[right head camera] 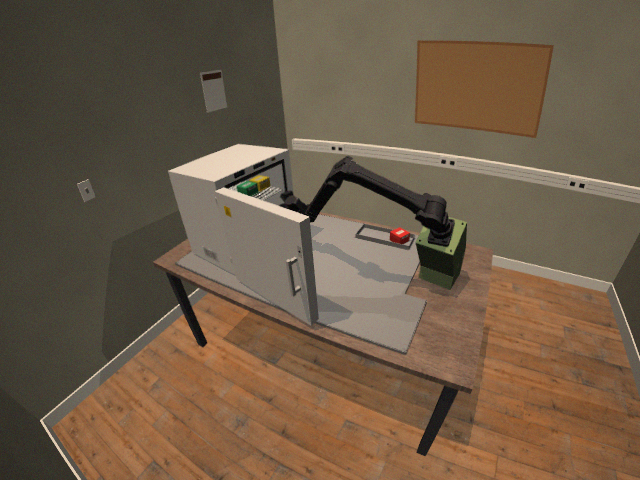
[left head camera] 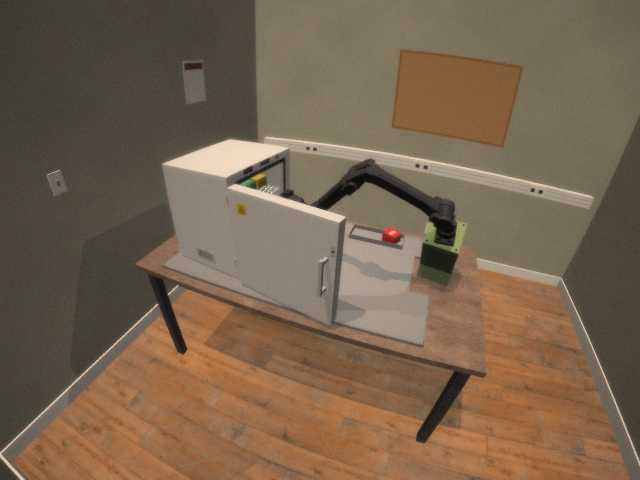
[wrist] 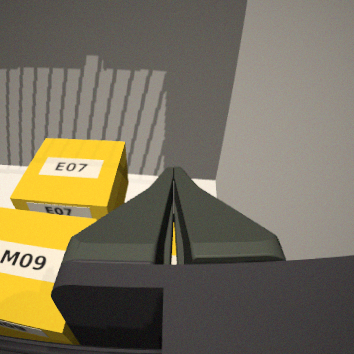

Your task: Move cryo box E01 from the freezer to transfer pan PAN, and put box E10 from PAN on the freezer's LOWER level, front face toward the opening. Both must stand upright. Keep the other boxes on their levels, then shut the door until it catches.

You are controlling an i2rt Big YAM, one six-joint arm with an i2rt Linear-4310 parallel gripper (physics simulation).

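The white freezer (left head camera: 199, 206) (right head camera: 196, 211) stands at the table's left with its door (left head camera: 284, 248) (right head camera: 261, 248) wide open. My gripper (wrist: 173, 177) is shut and empty inside the lower level; the head views do not show its fingertips. In the wrist view, yellow boxes E07 (wrist: 72, 167) and M09 (wrist: 25, 260) stand upright left of the fingers. E01's label does not show; a yellow sliver shows between the fingers. A red box (left head camera: 391, 236) (right head camera: 399, 236), its label unreadable, sits at the right end of the pan (left head camera: 367, 239) (right head camera: 372, 240).
A green box (left head camera: 248, 183) (right head camera: 247, 189) and a yellow box (left head camera: 259, 180) (right head camera: 261, 182) stand on the upper wire shelf. The freezer's inner side wall (wrist: 290, 125) rises right of the fingers. The arm's green base (left head camera: 439, 258) (right head camera: 439, 255) stands at the table's right.
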